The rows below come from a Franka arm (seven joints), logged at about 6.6 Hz.
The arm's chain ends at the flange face. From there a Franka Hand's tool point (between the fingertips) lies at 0.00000 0.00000 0.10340 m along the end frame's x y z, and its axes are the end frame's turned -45 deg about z.
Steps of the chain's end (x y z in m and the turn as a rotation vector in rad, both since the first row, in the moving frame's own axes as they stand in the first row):
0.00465, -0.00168, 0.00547, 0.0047, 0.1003, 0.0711
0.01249, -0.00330, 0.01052, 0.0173, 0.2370, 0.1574
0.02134, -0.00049, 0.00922, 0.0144, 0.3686, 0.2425
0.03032, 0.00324, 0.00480, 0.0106, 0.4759, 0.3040
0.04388, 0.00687, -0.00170, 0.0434, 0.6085, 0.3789
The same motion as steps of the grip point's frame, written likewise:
0.01189, 0.00934, 0.00495, -0.0676, 0.0742, 0.0711
0.02825, 0.02380, 0.00762, -0.1554, 0.1798, 0.1574
0.03945, 0.04315, 0.00230, -0.2505, 0.2708, 0.2425
0.04782, 0.06124, -0.00661, -0.3290, 0.3440, 0.3040
0.06234, 0.08239, -0.02013, -0.3996, 0.4610, 0.3789

